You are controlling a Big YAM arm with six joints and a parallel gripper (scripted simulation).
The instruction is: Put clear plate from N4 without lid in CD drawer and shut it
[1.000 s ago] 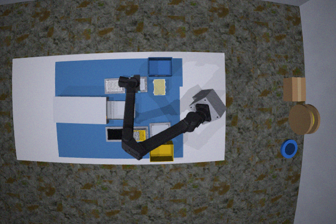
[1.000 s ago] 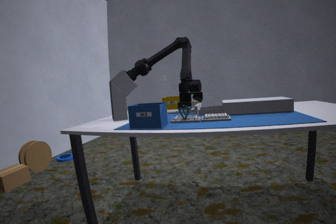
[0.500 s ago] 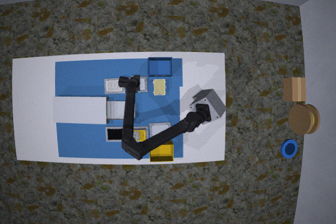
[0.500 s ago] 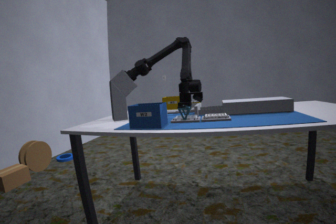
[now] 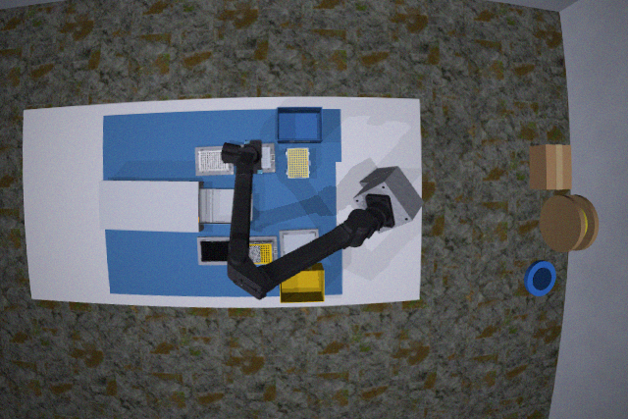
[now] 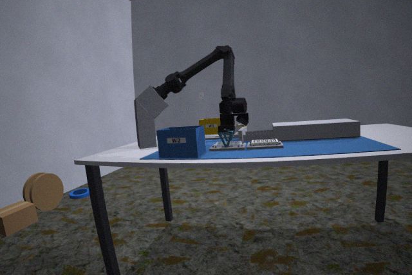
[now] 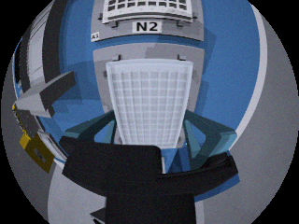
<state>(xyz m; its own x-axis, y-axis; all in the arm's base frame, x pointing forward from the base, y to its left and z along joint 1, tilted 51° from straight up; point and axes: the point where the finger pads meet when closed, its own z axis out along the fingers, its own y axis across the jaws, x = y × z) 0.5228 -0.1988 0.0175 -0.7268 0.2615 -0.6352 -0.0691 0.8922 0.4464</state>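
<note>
Now: hand right at the clear plate. From my hand the other things lie so: drawer (160 mm ahead, 210 mm to the left, 10 mm above); then blue bin W2 (170 mm behind, 140 mm to the right, 20 mm above); then grey nest (10 mm below).
</note>
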